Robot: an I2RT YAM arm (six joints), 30 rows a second.
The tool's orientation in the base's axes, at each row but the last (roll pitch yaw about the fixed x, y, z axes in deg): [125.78 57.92 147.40]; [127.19 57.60 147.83]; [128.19 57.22 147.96]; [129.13 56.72 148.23]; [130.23 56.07 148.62]
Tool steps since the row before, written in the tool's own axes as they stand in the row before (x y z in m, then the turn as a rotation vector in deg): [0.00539 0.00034 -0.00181 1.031 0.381 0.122]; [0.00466 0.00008 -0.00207 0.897 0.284 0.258]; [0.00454 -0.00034 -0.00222 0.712 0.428 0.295]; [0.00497 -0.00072 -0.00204 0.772 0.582 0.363]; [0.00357 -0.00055 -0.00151 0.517 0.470 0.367]
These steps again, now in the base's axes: [-0.00405 0.00108 -0.00386 -0.458 0.675 -0.747]; [-0.00391 0.00057 -0.00323 -0.256 0.607 -0.720]; [-0.00391 0.00014 -0.00322 -0.173 0.694 -0.515]; [-0.00391 0.00003 -0.00375 -0.177 0.873 -0.523]; [-0.00288 -0.00001 -0.00265 -0.029 0.701 -0.361]
